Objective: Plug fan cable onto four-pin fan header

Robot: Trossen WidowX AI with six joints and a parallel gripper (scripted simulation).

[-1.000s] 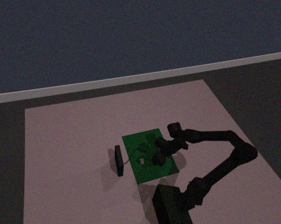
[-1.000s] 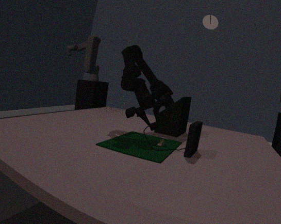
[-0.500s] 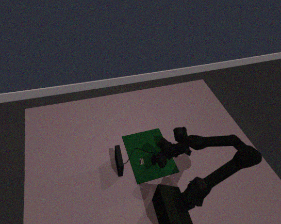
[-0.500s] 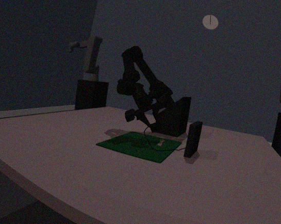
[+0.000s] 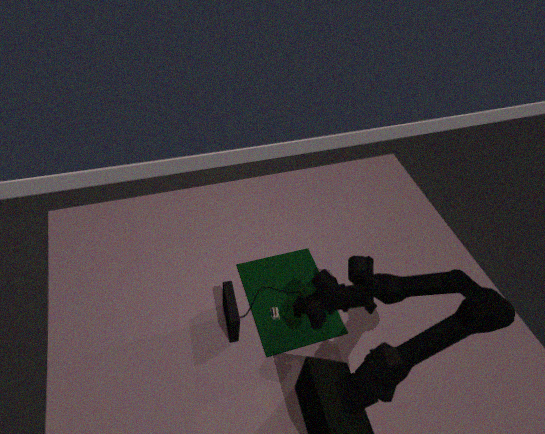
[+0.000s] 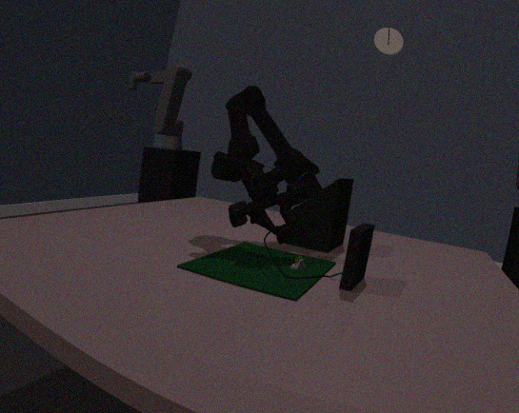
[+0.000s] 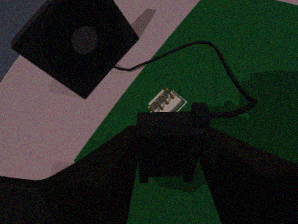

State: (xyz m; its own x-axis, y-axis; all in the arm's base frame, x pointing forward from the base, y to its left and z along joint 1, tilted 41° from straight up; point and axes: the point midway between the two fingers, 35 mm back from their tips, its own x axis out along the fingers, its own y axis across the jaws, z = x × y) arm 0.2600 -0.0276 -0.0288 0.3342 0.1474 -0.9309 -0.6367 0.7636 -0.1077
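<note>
Now: the pale four-pin header 2 cm ahead of my gripper tip, 5 cm to the left of it and 7 cm below it. The rest, counted from my gripper tip: black fan (3 cm ahead, 17 cm to the left, 1 cm below); green board (6 cm ahead, 1 cm to the right, 8 cm below); black plug (1 cm behind, 1 cm below).
</note>
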